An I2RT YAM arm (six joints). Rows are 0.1 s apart.
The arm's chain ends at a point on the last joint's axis. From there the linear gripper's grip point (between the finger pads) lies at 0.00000 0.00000 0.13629 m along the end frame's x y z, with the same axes.
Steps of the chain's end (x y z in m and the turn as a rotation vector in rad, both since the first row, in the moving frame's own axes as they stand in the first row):
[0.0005, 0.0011, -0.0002, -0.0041, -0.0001, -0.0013]
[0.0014, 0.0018, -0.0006, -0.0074, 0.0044, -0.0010]
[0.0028, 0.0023, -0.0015, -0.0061, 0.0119, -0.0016]
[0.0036, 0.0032, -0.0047, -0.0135, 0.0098, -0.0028]
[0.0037, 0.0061, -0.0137, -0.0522, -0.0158, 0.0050]
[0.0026, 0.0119, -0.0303, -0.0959, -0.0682, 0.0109]
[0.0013, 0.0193, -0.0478, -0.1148, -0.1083, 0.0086]
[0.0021, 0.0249, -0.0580, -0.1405, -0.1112, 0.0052]
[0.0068, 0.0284, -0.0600, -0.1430, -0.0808, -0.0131]
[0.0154, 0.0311, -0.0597, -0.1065, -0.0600, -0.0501]
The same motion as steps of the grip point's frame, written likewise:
[0.0005, 0.0017, -0.0002, -0.0041, -0.0001, -0.0013]
[0.0020, 0.0028, -0.0006, -0.0074, 0.0044, -0.0010]
[0.0044, 0.0031, -0.0015, -0.0061, 0.0119, -0.0016]
[0.0049, 0.0050, -0.0047, -0.0135, 0.0098, -0.0028]
[0.0015, 0.0132, -0.0139, -0.0522, -0.0158, 0.0050]
[-0.0067, 0.0249, -0.0312, -0.0959, -0.0682, 0.0109]
[-0.0135, 0.0348, -0.0495, -0.1148, -0.1083, 0.0086]
[-0.0130, 0.0439, -0.0602, -0.1405, -0.1112, 0.0052]
[-0.0040, 0.0479, -0.0618, -0.1430, -0.0808, -0.0131]
[0.0076, 0.0458, -0.0607, -0.1065, -0.0600, -0.0501]

